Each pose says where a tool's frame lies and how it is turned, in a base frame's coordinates. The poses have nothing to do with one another.
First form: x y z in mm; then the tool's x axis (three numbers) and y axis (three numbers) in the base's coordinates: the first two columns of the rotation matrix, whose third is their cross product.
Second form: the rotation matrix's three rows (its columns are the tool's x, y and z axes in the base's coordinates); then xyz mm. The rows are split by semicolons. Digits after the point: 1 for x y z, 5 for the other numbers.
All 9 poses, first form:
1: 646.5 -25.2 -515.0 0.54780 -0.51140 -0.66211 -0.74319 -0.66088 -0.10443
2: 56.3 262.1 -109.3 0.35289 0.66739 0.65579 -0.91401 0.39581 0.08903
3: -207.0 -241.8 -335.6 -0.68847 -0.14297 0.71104 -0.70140 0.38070 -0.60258
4: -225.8 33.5 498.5 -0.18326 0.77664 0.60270 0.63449 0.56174 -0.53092
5: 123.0 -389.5 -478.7 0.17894 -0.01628 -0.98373 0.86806 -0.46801 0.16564
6: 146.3 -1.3 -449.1 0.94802 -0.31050 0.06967 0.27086 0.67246 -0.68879
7: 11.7 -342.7 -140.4 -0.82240 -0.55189 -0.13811 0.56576 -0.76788 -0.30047
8: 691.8 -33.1 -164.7 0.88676 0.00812 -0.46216 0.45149 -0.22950 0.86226
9: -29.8 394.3 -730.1 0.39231 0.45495 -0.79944 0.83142 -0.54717 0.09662
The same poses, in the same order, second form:
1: 0.54780 -0.74319 -0.38417; -0.51140 -0.66088 0.54928; -0.66211 -0.10443 -0.74210; 646.5 -25.2 -515.0
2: 0.35289 -0.91401 -0.20015; 0.66739 0.39581 -0.63082; 0.65579 0.08903 0.74968; 56.3 262.1 -109.3
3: -0.68847 -0.70140 -0.18454; -0.14297 0.38070 -0.91358; 0.71104 -0.60258 -0.36238; -207.0 -241.8 -335.6
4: -0.18326 0.63449 -0.75089; 0.77664 0.56174 0.28511; 0.60270 -0.53092 -0.59571; -225.8 33.5 498.5
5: 0.17894 0.86806 -0.46309; -0.01628 -0.46801 -0.88358; -0.98373 0.16564 -0.06961; 123.0 -389.5 -478.7
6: 0.94802 0.27086 0.16702; -0.31050 0.67246 0.67186; 0.06967 -0.68879 0.72161; 146.3 -1.3 -449.1
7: -0.82240 0.56576 0.05977; -0.55189 -0.76788 -0.32524; -0.13811 -0.30047 0.94374; 11.7 -342.7 -140.4
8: 0.88676 0.45149 -0.09906; 0.00812 -0.22950 -0.97328; -0.46216 0.86226 -0.20718; 691.8 -33.1 -164.7
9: 0.39231 0.83142 -0.39347; 0.45495 -0.54717 -0.70258; -0.79944 0.09662 -0.59291; -29.8 394.3 -730.1
